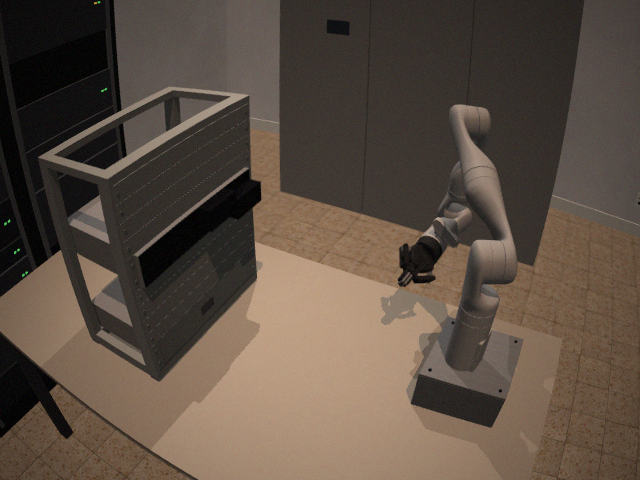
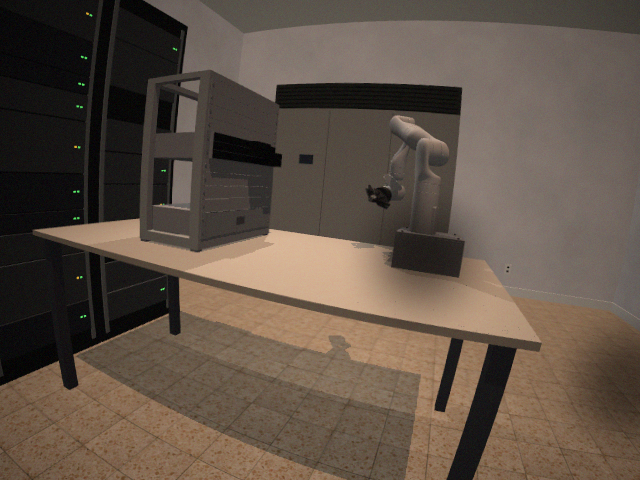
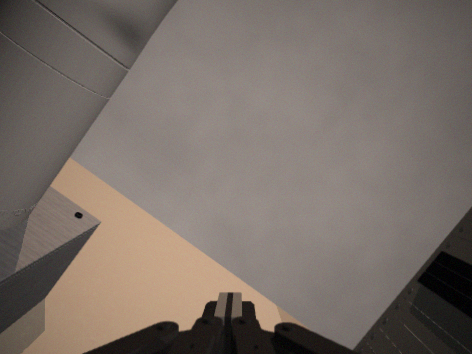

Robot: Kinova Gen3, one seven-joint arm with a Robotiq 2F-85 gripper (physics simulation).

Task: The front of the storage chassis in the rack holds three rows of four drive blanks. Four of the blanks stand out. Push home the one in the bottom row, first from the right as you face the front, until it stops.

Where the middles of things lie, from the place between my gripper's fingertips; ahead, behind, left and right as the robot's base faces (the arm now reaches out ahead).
Labels:
The grey rack [image 1: 174, 219] lies 54 cm ahead of my hand, 29 cm to the left of it and 9 cm above it.

